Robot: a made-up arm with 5 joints. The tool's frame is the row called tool. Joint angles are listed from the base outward.
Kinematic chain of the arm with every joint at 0, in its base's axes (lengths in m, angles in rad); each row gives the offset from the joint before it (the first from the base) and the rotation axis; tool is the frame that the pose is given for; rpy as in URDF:
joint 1: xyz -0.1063 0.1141 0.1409 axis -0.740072 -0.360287 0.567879
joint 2: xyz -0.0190 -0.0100 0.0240 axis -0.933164 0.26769 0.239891
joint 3: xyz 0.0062 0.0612 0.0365 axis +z
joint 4: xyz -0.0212 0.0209 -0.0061 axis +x
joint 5: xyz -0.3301 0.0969 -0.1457 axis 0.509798 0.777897 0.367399
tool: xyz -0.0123 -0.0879 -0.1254 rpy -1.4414 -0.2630 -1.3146
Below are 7 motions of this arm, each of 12 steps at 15 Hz.
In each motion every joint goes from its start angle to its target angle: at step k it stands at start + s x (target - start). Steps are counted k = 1, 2, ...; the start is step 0. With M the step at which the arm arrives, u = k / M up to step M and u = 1 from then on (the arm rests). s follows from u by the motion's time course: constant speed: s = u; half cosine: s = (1 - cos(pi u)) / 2; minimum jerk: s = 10 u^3 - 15 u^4 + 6 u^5.
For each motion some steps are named. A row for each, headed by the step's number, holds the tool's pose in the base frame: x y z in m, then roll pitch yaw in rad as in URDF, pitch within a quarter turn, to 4 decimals.
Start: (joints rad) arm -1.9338 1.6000 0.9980 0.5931 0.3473
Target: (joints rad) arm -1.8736 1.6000 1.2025 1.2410 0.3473
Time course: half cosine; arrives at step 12
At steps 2, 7, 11, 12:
2: -0.4586 -0.1385 0.3410 0.6033 1.1936 1.9038
7: -0.3963 -0.1792 0.3926 0.9864 0.8866 2.2794
11: -0.3422 -0.2092 0.4141 1.1023 0.6774 2.4035
12: -0.3393 -0.2107 0.4149 1.1068 0.6672 2.4087

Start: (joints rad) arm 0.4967 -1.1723 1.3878 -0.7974 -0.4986
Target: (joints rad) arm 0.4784 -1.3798 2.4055 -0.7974 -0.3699
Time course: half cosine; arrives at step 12
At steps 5, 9, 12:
5: 0.1856 0.0388 -0.0036 0.9083 -0.7233 -1.6106
9: 0.2626 0.1293 0.1408 1.4154 -0.7688 -1.7174
12: 0.2698 0.1571 0.1906 1.5840 -0.7699 -1.7748

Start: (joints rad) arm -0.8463 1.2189 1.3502 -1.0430 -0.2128
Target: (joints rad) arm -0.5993 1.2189 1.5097 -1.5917 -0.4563
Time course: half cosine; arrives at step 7
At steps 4, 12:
4: 0.1151 -0.1739 0.1675 -2.1365 -0.9302 1.1006
12: 0.1674 -0.1114 0.2158 -2.4328 -1.0614 1.6012

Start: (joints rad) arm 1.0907 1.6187 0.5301 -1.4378 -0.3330
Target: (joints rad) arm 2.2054 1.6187 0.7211 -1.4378 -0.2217
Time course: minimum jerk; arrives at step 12
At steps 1, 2, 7, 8, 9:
1: -0.3218 0.3129 0.3879 -3.0428 1.0605 2.6115
2: -0.3267 0.3163 0.3807 -3.0086 1.0833 2.6567
7: -0.4168 0.3285 0.2065 -1.5663 1.1871 -1.9616
8: -0.4312 0.3154 0.1643 -1.3502 1.0981 -1.6933
9: -0.4403 0.3013 0.1317 -1.2388 1.0172 -1.5396

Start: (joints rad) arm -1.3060 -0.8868 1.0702 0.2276 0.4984
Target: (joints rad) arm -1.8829 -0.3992 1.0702 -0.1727 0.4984
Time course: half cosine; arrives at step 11
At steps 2, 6, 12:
2: -0.2268 0.5219 0.1833 0.0898 0.8606 -0.4620
6: -0.2411 0.5103 0.1959 -0.1799 1.0705 -0.6483
12: -0.2665 0.4954 0.2118 -0.4945 1.2049 -0.8659

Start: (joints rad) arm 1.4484 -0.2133 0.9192 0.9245 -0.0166
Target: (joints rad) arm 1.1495 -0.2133 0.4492 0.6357 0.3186
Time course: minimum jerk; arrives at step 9
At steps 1, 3, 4, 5, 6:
1: -0.2482 -0.3057 0.1252 -2.0224 0.0549 0.2502
3: -0.2764 -0.2988 0.0772 -1.9703 0.0231 0.2015
4: -0.3028 -0.2857 0.0336 -1.9245 -0.0037 0.1484
5: -0.3312 -0.2641 -0.0120 -1.8770 -0.0285 0.0814
6: -0.3558 -0.2387 -0.0503 -1.8370 -0.0454 0.0139

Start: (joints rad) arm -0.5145 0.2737 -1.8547 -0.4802 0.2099
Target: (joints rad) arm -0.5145 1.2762 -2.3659 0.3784 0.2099
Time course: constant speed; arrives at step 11
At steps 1, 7, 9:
1: -0.0627 0.5469 -0.0591 -1.8122 -0.7923 3.1165
7: -0.0419 0.3029 -0.2828 -1.0049 -0.4042 2.8293
9: -0.0229 0.2037 -0.3082 -0.7897 -0.2573 2.8836

